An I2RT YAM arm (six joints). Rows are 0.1 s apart.
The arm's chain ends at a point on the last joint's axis. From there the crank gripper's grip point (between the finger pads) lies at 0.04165 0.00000 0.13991 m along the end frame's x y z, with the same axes.
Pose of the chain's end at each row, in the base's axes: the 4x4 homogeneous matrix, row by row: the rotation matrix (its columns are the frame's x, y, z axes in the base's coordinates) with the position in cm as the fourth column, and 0 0 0 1 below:
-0.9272 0.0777 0.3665 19.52; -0.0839 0.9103 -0.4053 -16.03; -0.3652 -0.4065 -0.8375 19.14; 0 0 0 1
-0.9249 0.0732 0.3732 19.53; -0.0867 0.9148 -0.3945 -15.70; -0.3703 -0.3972 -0.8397 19.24; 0 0 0 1
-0.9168 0.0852 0.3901 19.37; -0.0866 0.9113 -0.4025 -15.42; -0.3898 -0.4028 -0.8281 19.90; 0 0 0 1
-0.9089 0.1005 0.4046 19.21; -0.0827 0.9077 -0.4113 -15.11; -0.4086 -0.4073 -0.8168 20.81; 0 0 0 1
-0.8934 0.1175 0.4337 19.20; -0.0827 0.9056 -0.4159 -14.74; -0.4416 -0.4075 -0.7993 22.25; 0 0 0 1
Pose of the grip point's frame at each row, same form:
-0.9272 0.0777 0.3665 20.79; -0.0839 0.9103 -0.4053 -22.05; -0.3652 -0.4065 -0.8375 5.90; 0 0 0 1
-0.9249 0.0732 0.3732 20.90; -0.0867 0.9148 -0.3945 -21.58; -0.3703 -0.3972 -0.8397 5.95; 0 0 0 1
-0.9168 0.0852 0.3901 21.01; -0.0866 0.9113 -0.4025 -21.41; -0.3898 -0.4028 -0.8281 6.69; 0 0 0 1
-0.9089 0.1005 0.4046 21.09; -0.0827 0.9077 -0.4113 -21.21; -0.4086 -0.4073 -0.8168 7.68; 0 0 0 1
-0.8934 0.1175 0.4337 21.55; -0.0827 0.9056 -0.4159 -20.90; -0.4416 -0.4075 -0.7993 9.23; 0 0 0 1

